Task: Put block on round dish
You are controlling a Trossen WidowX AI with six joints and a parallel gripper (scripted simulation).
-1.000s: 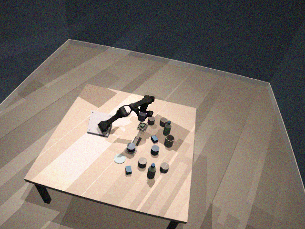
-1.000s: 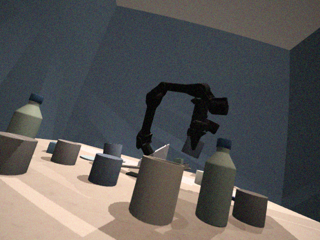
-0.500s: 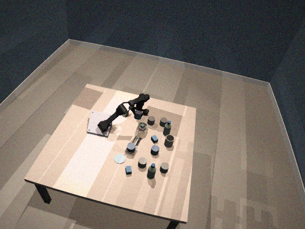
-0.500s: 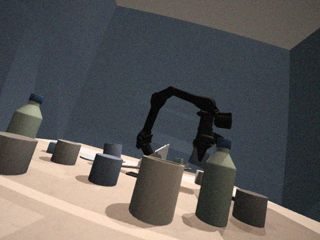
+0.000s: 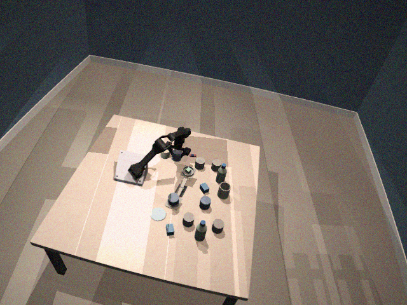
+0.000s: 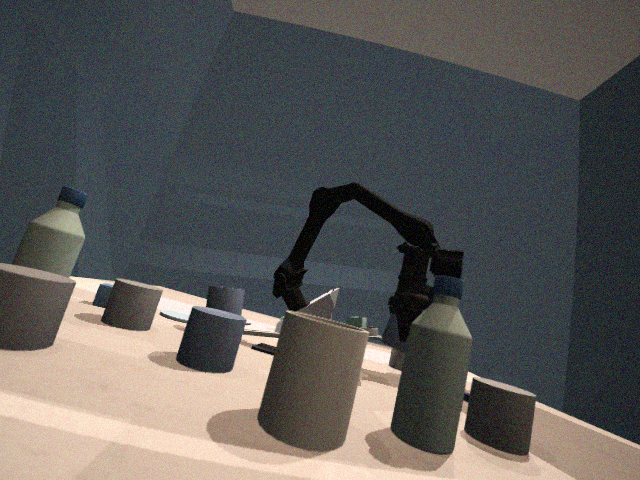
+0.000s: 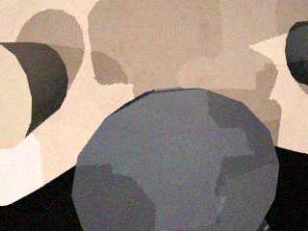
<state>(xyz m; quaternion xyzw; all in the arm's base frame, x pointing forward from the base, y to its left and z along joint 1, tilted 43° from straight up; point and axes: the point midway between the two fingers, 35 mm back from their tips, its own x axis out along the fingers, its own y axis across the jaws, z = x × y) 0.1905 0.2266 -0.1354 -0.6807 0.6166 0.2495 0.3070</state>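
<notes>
My gripper tip is 130 mm short of the pale green block, 110 mm to the left of it and 10 mm below it. The rest, counted from my gripper tip: blue-grey cup: 390 mm to the right, 110 mm ahead, 10 mm below; then round pale dish: 480 mm to the right, 70 mm below, 50 mm ahead; then beige cup: 410 mm ahead, 160 mm to the right, 30 mm below.
</notes>
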